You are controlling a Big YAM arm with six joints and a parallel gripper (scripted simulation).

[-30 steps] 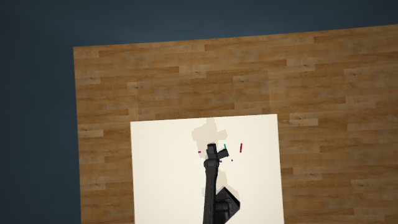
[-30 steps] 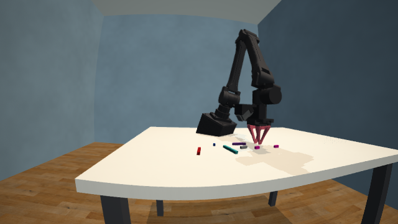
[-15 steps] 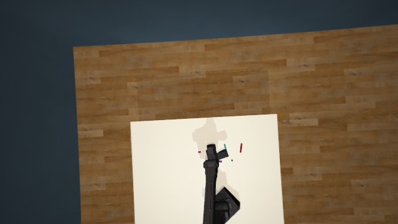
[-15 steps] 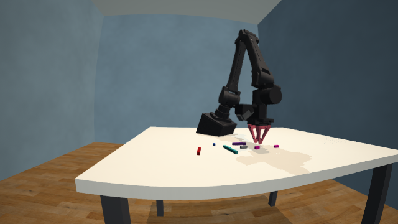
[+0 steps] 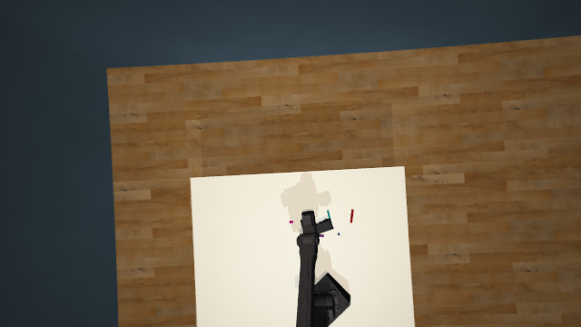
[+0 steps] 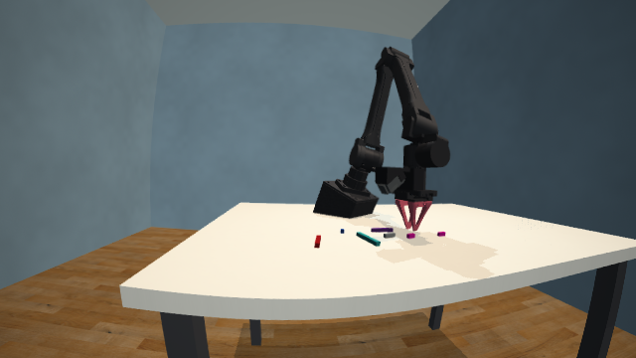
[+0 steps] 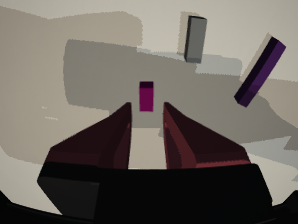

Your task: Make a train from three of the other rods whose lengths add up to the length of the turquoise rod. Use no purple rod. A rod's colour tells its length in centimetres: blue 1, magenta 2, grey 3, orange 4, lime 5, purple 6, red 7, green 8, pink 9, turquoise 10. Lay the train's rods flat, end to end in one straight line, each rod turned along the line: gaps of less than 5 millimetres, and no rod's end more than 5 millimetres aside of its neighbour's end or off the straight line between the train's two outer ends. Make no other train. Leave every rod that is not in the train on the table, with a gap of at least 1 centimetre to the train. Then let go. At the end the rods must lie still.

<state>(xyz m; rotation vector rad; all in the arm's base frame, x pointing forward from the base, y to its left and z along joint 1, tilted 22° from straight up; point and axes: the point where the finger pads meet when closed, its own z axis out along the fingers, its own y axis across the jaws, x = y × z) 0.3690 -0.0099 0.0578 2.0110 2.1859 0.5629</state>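
Right now the grey rod is 20 mm behind my hand, 50 mm to the right of it and 20 mm below it. Round my hand: blue rod (100 mm behind, 140 mm to the right, 20 mm below); turquoise rod (10 mm behind, 120 mm to the right, 20 mm below); purple rod (80 mm behind, 40 mm to the right, 20 mm below).
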